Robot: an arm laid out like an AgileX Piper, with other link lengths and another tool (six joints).
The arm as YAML. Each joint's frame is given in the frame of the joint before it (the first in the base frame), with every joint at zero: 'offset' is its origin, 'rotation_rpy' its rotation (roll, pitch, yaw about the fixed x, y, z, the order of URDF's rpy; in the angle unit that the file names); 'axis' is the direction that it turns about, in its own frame. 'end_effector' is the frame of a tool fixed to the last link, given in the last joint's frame.
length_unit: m
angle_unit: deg
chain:
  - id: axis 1
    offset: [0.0, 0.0, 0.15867]
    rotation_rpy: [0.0, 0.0, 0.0]
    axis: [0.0, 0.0, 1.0]
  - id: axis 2
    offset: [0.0, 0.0, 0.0]
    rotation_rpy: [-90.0, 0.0, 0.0]
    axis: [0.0, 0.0, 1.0]
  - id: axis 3
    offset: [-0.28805, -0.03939, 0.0]
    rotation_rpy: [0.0, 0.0, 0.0]
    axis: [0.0, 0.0, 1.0]
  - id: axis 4
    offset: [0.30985, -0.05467, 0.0]
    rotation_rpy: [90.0, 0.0, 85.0]
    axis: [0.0, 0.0, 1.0]
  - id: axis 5
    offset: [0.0, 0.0, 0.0]
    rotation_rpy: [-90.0, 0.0, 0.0]
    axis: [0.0, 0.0, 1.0]
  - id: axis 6
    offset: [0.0, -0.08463, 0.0]
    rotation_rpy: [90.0, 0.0, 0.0]
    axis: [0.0, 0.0, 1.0]
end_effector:
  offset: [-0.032, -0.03, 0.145]
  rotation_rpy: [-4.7, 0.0, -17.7]
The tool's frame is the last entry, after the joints.
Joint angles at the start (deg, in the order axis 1, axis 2, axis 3, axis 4, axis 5, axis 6):
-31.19 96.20 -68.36 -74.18 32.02 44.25
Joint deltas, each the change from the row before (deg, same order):
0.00 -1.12 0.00 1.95 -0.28 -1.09
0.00 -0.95 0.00 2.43 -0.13 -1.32
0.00 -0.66 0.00 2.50 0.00 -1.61
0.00 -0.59 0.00 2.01 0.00 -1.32
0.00 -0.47 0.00 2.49 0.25 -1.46
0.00 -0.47 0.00 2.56 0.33 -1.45
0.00 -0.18 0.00 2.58 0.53 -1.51
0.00 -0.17 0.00 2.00 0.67 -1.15
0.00 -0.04 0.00 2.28 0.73 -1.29
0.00 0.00 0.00 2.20 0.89 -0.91
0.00 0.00 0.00 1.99 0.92 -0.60
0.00 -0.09 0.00 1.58 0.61 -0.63
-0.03 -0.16 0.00 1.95 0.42 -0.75
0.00 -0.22 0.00 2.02 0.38 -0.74
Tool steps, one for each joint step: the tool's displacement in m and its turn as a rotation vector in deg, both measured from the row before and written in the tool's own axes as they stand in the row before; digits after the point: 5 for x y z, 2 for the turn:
-0.00158 -0.00384 -0.00629 -0.37 -0.58 1.09
-0.00029 -0.00194 -0.00500 -0.65 -0.28 1.20
0.00064 0.00019 -0.00310 -0.82 0.02 0.85
0.00021 -0.00010 -0.00293 -0.64 -0.05 0.67
0.00188 0.00129 -0.00189 -0.87 0.30 0.91
0.00215 0.00150 -0.00188 -0.92 0.35 0.97
0.00360 0.00327 0.00015 -1.06 0.73 0.81
0.00365 0.00222 -0.00006 -0.77 0.77 0.67
0.00442 0.00364 0.00104 -1.01 0.95 0.70
0.00525 0.00362 0.00132 -1.00 1.09 0.99
0.00531 0.00325 0.00123 -0.92 1.07 1.11
0.00336 0.00239 0.00036 -0.74 0.67 0.74
0.00283 0.00288 0.00012 -0.97 0.47 0.94
0.00234 0.00309 -0.00034 -1.03 0.35 1.00

